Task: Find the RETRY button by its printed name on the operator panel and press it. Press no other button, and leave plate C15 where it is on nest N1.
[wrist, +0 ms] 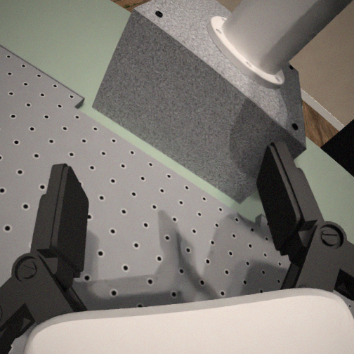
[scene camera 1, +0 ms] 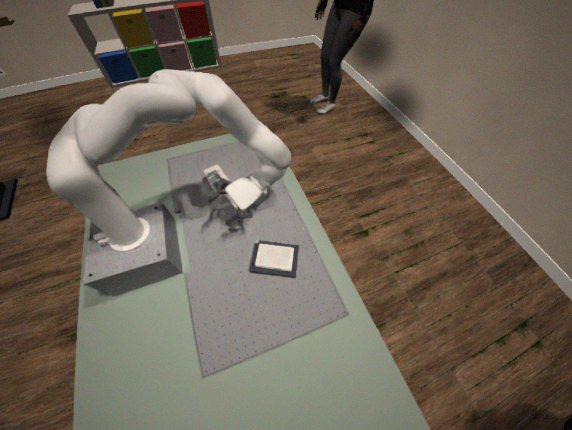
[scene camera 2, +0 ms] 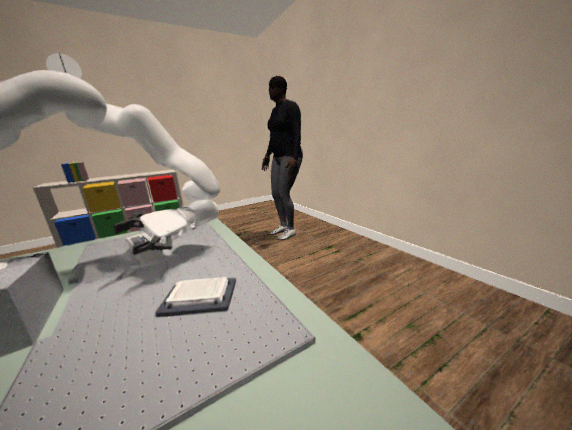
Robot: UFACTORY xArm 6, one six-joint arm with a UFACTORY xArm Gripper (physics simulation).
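Frame: origin at the arm's base, x ahead, y left, z up, level; centimetres.
Where they show: gripper, fingertip midpoint: [scene camera 1: 218,212] [scene camera 2: 123,239]; arm's base, link origin: [scene camera 1: 131,235].
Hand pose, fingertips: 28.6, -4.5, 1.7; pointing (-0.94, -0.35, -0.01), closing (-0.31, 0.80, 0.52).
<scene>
Each offset is from my fingertips to the top centre of the thing, as dx, dy, dz. "pt": to the spot under its first point. Level surfaces: height alone.
A small pale panel with dark markings {+4.5, +21.7, -8.3} [scene camera 1: 214,172] lies on the grey perforated board, partly hidden by the gripper in scene camera 1; its button names are too small to read. The panel does not show in the wrist view. My gripper [scene camera 1: 222,204] [scene camera 2: 129,236] [wrist: 170,171] is open and empty, tilted above the board beside the panel, with its fingers toward the robot base. A whitish plate {+12.5, -18.1, -11.3} [scene camera 1: 274,257] [scene camera 2: 200,290] rests flat on a dark nest {pt +18.9, -22.6, -12.7} [scene camera 1: 296,261] [scene camera 2: 229,296], apart from the gripper. No lettering on plate or nest is readable.
The perforated board {dz -13.9} [scene camera 1: 250,320] [scene camera 2: 125,350] [wrist: 30,145] lies on a green surface {dz -15.2} [scene camera 1: 135,360] [scene camera 2: 320,380]. The grey base block [scene camera 1: 140,280] [scene camera 2: 30,300] [wrist: 165,100] stands beside it. A person [scene camera 1: 340,45] [scene camera 2: 285,135] stands on the floor beyond the green surface.
</scene>
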